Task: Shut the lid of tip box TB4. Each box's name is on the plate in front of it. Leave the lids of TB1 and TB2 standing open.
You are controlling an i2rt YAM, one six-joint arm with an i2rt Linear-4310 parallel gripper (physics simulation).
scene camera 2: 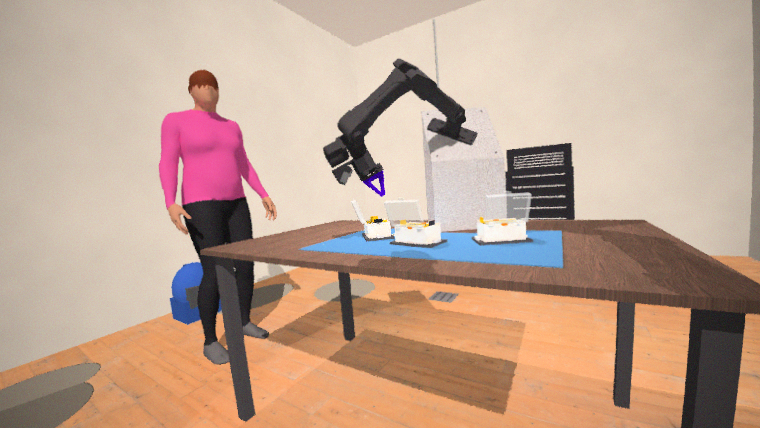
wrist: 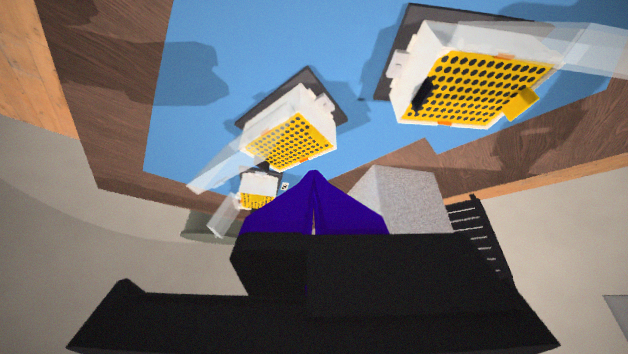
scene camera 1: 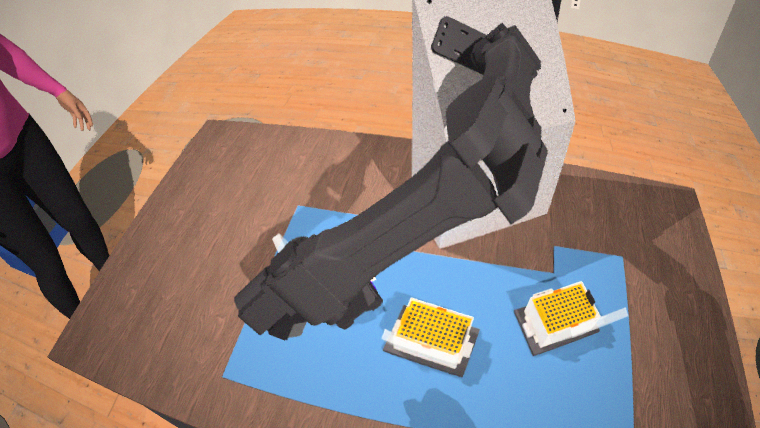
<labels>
same spot on clear lid: (scene camera 1: 590,325) = (scene camera 2: 501,195)
same spot on blue mat: (scene camera 2: 546,249) = (scene camera 1: 615,374)
</labels>
